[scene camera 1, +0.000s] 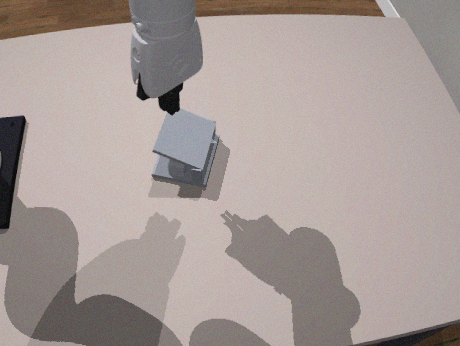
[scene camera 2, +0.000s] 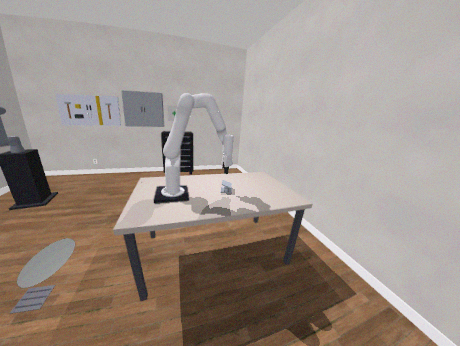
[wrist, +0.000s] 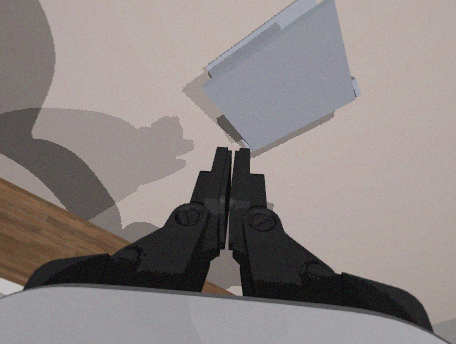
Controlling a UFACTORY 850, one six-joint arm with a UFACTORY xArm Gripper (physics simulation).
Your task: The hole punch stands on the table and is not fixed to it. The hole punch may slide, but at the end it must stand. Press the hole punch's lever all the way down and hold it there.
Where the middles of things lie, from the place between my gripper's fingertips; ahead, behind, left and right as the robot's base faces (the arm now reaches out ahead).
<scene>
My hand is 3 cm short of the lever (scene camera 1: pixel 184 137), 3 cm to the right of it and 12 cm above it. From my hand the other things lie so: grey-blue hole punch (scene camera 1: pixel 164 168): 3 cm ahead, 3 cm to the left, 14 cm below.
</scene>
